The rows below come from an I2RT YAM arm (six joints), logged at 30 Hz.
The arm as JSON. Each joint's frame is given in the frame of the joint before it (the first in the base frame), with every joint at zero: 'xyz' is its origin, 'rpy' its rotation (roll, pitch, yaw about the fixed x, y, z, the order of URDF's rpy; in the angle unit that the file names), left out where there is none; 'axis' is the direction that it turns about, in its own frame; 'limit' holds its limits. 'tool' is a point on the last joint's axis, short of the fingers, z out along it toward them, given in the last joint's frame.
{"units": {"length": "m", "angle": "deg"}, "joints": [
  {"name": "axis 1", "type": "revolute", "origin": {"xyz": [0.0, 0.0, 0.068]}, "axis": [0.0, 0.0, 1.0], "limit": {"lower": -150.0, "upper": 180.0}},
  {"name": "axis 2", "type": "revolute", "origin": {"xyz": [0.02, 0.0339, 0.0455]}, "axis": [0.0, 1.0, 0.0], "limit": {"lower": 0.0, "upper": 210.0}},
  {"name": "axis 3", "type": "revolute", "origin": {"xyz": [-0.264, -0.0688, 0.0]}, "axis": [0.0, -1.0, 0.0], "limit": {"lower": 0.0, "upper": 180.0}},
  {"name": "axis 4", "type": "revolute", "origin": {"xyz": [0.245, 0.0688, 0.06]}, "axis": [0.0, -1.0, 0.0], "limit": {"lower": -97.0, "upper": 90.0}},
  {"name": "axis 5", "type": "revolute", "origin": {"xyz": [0.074, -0.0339, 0.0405]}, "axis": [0.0, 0.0, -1.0], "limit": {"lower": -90.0, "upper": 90.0}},
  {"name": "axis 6", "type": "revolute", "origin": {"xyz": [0.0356, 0.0, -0.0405]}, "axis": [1.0, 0.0, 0.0], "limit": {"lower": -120.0, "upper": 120.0}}
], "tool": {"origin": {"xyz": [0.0, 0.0, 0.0], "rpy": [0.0, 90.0, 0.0]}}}
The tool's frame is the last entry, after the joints.
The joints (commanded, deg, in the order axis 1, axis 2, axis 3, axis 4, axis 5, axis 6), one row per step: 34.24, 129.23, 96.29, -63.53, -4.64, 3.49; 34.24, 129.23, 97.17, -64.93, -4.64, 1.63; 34.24, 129.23, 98.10, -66.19, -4.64, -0.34; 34.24, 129.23, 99.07, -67.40, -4.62, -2.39; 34.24, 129.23, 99.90, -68.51, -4.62, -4.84; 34.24, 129.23, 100.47, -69.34, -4.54, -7.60; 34.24, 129.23, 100.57, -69.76, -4.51, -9.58; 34.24, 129.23, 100.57, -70.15, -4.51, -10.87; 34.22, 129.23, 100.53, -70.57, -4.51, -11.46; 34.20, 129.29, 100.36, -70.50, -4.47, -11.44; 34.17, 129.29, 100.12, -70.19, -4.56, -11.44
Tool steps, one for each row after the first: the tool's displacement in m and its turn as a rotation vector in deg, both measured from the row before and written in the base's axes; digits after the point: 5 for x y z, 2 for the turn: 0.00021, 0.00015, 0.00379, -0.03, 0.43, 1.84; 0.00052, 0.00035, 0.00398, 0.11, 0.28, 1.95; 0.00066, 0.00043, 0.00414, 0.16, 0.20, 2.03; 0.00039, 0.00027, 0.00358, 0.22, 0.25, 2.42; 0.00017, 0.00005, 0.00249, 0.23, 0.20, 2.74; -0.00040, -0.00029, 0.00051, 0.12, 0.28, 1.96; -0.00061, -0.00041, 0.00011, 0.00, 0.35, 1.27; -0.00067, -0.00063, -0.00003, -0.16, 0.39, 0.56; -0.00019, -0.00034, -0.00111, -0.13, 0.11, -0.03; -0.00003, -0.00021, -0.00104, 0.11, -0.01, -0.04
